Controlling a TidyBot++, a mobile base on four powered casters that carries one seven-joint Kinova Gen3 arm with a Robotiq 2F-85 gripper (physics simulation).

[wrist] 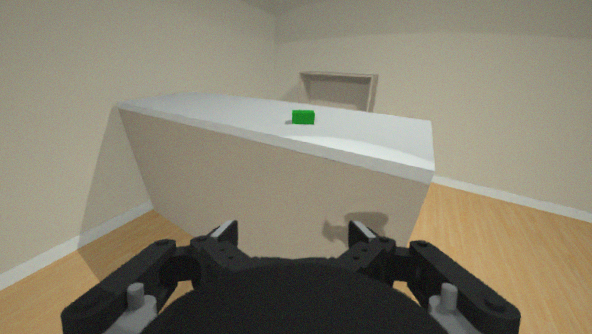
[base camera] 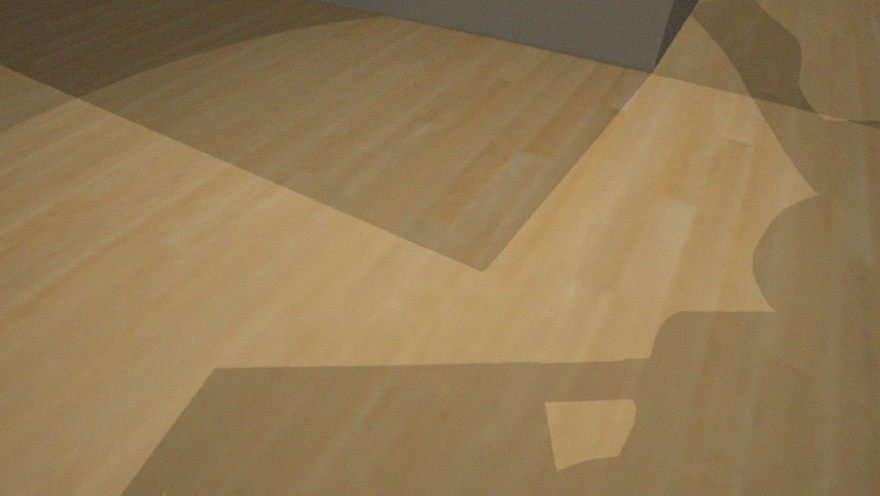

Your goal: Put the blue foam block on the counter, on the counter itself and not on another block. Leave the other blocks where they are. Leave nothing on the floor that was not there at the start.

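Frame: origin at the arm's base, x ahead, y left, z up, level; centimetres.
Seen in the pictures: gripper, fingertip midpoint: (wrist: 293, 233).
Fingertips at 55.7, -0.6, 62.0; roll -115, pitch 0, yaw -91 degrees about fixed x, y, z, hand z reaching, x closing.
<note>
A point is followed by its place in that frame, as x, y, z.
The counter (wrist: 225, 117) @(136.9, 28.4, 51.4) has a white top and a beige body and stands in front of my gripper in the wrist view; the lower part of its grey body (base camera: 523, 27) @(98.5, -16.2, -36.8) shows at the top of the base camera view. A green block (wrist: 303, 117) @(126.2, -6.3, 54.1) sits on the counter top, near the middle. My gripper (wrist: 293, 233) @(55.7, -0.6, 62.1) is open with no object between its fingers, and it is in front of the counter's side, apart from it. The blue foam block does not show in either view.
A beige open-fronted shelf unit (wrist: 374, 92) @(259.7, -88.5, 49.5) stands behind the counter against the back wall (wrist: 475, 100) @(223.2, -170.7, 50.6). Another wall (wrist: 50, 150) @(151.1, 140.8, 29.6) rises on the left. Wooden floor (base camera: 369, 308) @(37.9, 6.5, -39.6) (wrist: 500, 240) @(142.6, -162.3, -39.6) lies around the counter, with shadows across it.
</note>
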